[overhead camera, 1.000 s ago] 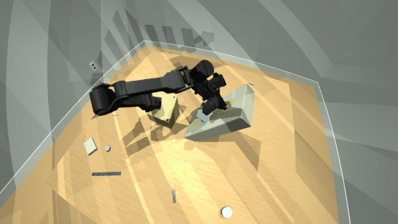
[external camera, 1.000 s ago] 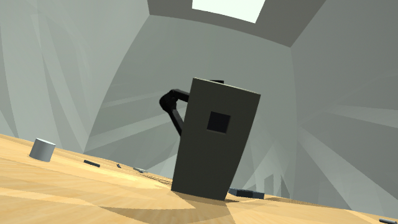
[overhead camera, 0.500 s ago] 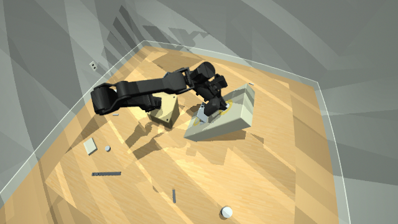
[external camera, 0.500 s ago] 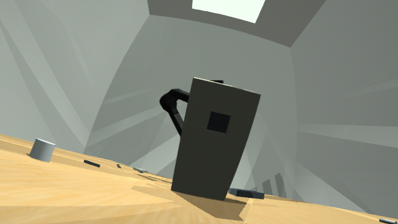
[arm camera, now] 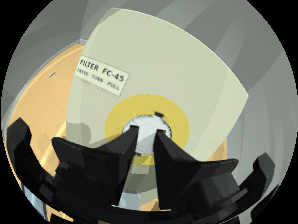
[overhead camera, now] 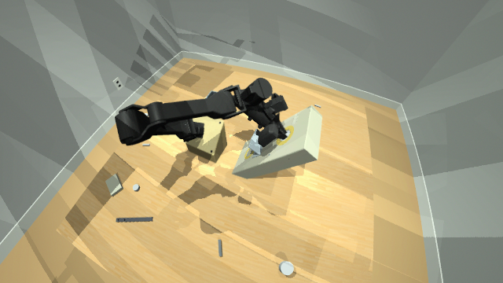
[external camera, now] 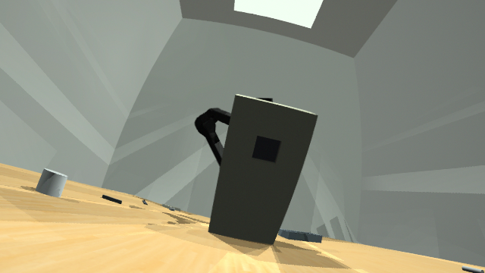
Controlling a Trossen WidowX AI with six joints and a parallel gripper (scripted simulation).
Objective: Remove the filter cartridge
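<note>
My gripper tip is 10 mm short of the round filter cartridge and 10 mm above it. From my gripper tip the other things lie so: cream service panel 40 mm behind, 80 mm below; grey-blue tray 410 mm behind, 310 mm to the left, 230 mm below; short bar 130 mm behind, 380 mm to the right, 230 mm below.
</note>
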